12 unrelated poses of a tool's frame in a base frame.
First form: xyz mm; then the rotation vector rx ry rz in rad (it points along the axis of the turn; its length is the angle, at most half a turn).
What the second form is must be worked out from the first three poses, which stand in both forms.
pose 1, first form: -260.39, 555.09, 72.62, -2.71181, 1.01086, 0.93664
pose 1, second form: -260.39, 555.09, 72.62, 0.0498, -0.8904, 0.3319, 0.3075
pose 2, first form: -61.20, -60.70, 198.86, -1.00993, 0.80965, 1.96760
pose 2, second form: -61.20, -60.70, 198.86, 0.3831, -0.3961, 0.3175, 0.7717
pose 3, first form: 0.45, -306.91, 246.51, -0.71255, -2.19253, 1.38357
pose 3, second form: 0.45, -306.91, 246.51, 0.2245, -0.2582, -0.7946, 0.5014
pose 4, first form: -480.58, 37.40, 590.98, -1.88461, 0.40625, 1.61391
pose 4, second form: -480.58, 37.40, 590.98, 0.3085, -0.7130, 0.1537, 0.6106
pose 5, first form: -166.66, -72.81, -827.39, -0.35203, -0.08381, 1.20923
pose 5, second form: -166.66, -72.81, -827.39, 0.8074, -0.1646, -0.0392, 0.5653
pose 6, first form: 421.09, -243.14, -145.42, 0.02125, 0.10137, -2.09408
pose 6, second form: 421.09, -243.14, -145.42, 0.4990, 0.0088, 0.0419, -0.8655
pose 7, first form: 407.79, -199.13, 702.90, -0.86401, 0.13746, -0.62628
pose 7, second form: 407.79, -199.13, 702.90, 0.8588, -0.4115, 0.0655, -0.2983
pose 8, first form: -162.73, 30.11, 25.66, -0.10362, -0.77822, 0.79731
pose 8, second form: -162.73, 30.11, 25.66, 0.8475, -0.0491, -0.3691, 0.3782
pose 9, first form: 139.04, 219.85, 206.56, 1.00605, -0.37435, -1.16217
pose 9, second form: 139.04, 219.85, 206.56, 0.7031, 0.4522, -0.1683, -0.5224
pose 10, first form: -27.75, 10.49, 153.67, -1.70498, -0.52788, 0.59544
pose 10, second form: -27.75, 10.49, 153.67, 0.5892, -0.7322, -0.2267, 0.2557
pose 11, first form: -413.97, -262.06, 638.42, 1.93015, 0.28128, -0.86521
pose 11, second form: -413.97, -262.06, 638.42, 0.4828, 0.7921, 0.1154, -0.3551
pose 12, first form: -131.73, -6.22, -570.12, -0.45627, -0.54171, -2.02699
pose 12, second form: -131.73, -6.22, -570.12, 0.4770, -0.1868, -0.2217, -0.8297
